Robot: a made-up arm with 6 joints.
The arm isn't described. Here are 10 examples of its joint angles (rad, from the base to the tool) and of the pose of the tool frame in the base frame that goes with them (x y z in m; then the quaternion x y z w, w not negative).
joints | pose
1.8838 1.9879 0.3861 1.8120 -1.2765 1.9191 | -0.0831 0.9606 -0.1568 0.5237 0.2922 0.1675 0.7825
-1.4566 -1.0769 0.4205 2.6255 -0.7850 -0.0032 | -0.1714 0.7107 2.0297 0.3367 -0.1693 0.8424 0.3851
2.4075 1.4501 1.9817 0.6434 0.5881 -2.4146 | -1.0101 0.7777 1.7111 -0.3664 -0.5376 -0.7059 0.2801
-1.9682 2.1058 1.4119 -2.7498 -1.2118 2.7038 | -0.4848 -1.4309 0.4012 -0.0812 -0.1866 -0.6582 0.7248
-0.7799 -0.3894 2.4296 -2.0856 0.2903 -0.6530 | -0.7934 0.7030 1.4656 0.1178 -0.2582 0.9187 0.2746
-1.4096 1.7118 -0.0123 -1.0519 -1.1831 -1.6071 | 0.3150 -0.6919 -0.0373 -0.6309 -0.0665 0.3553 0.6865
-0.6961 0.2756 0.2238 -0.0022 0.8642 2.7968 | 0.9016 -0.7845 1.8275 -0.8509 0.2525 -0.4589 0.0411
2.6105 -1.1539 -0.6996 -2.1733 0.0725 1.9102 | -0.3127 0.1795 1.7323 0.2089 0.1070 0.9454 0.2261
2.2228 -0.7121 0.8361 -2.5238 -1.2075 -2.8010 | 0.3057 -0.6065 2.1114 0.6636 -0.7009 0.0734 0.2509
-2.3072 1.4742 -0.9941 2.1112 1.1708 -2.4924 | 0.0697 -0.2488 0.2964 -0.9902 0.0615 -0.1032 0.0719
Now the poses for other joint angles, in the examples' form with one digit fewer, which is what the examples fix.
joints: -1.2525 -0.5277 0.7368 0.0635 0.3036 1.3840
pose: -0.074 0.151 2.372 -0.669 -0.154 -0.700 0.197
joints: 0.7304 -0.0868 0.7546 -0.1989 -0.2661 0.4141
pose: 0.437 0.382 2.244 0.003 -0.265 0.361 0.894
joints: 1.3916 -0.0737 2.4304 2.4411 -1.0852 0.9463
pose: -0.013 -0.828 1.544 -0.041 0.229 -0.485 0.843
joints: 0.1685 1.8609 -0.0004 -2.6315 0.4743 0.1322
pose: 0.560 0.041 -0.277 0.391 0.228 -0.843 0.291
